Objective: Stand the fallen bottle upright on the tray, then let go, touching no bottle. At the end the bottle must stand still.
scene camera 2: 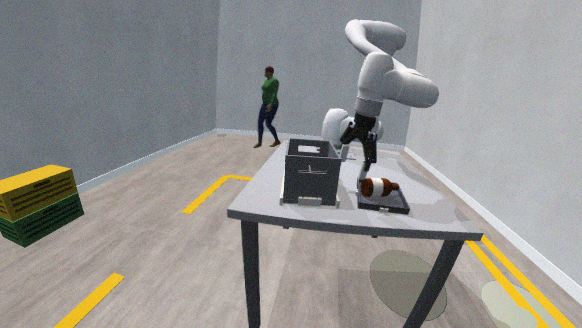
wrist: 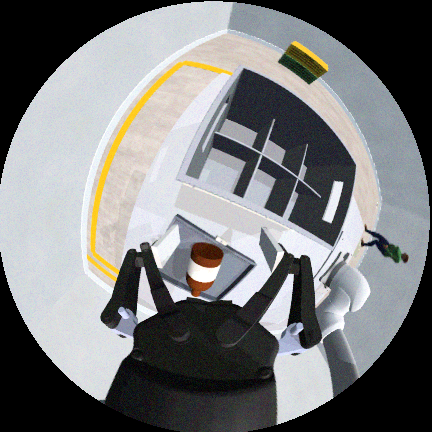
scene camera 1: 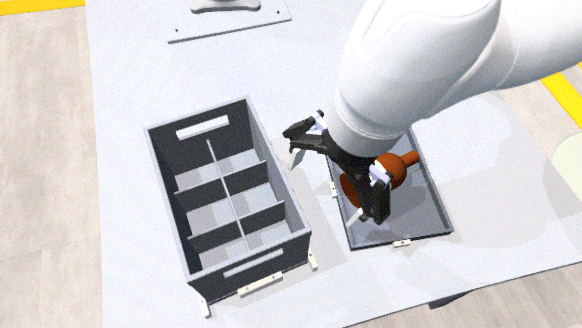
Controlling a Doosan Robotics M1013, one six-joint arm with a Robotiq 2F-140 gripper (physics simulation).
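Where they show: gripper, fingertip midpoint: (scene camera 2: pixel 351 169) (wrist: pixel 218 234) (scene camera 1: pixel 322 191); arm's base, origin of the base link: (wrist: pixel 332 270).
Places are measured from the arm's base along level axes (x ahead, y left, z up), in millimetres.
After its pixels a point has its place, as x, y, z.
The brown bottle with a white label (scene camera 1: pixel 392 172) {627, 310, 61} (scene camera 2: pixel 378 187) {655, 286, 44} (wrist: pixel 203 271) {629, 264, 66} lies on its side in the shallow grey tray (scene camera 1: pixel 417 215) {689, 359, -8} (scene camera 2: pixel 385 204) {682, 324, -10} (wrist: pixel 235 267) {528, 247, -8}. Its base faces the crate and its neck points away from it. My gripper (scene camera 1: pixel 325 188) {673, 170, 102} (scene camera 2: pixel 353 164) {673, 170, 102} (wrist: pixel 218 234) {673, 170, 102} is open and empty, with its fingers wide apart above the tray's crate side. In the wrist view the bottle shows between the two finger pads, nearer the left one, and beyond them. In the first scene view the gripper hides part of the bottle's body and label.
A tall dark crate with dividers (scene camera 1: pixel 295 255) {767, 114, 66} (scene camera 2: pixel 310 185) {788, 47, 61} (wrist: pixel 280 95) {746, -54, 143} stands beside the tray on the table (scene camera 1: pixel 150 70) {261, -185, -13} (scene camera 2: pixel 270 200) {817, -87, -13}. Small white blocks sit at the edges of crate and tray. A person in green (scene camera 2: pixel 270 92) (wrist: pixel 392 251) stands behind the table. Stacked crates (scene camera 2: pixel 42 200) (wrist: pixel 303 62) are on the floor.
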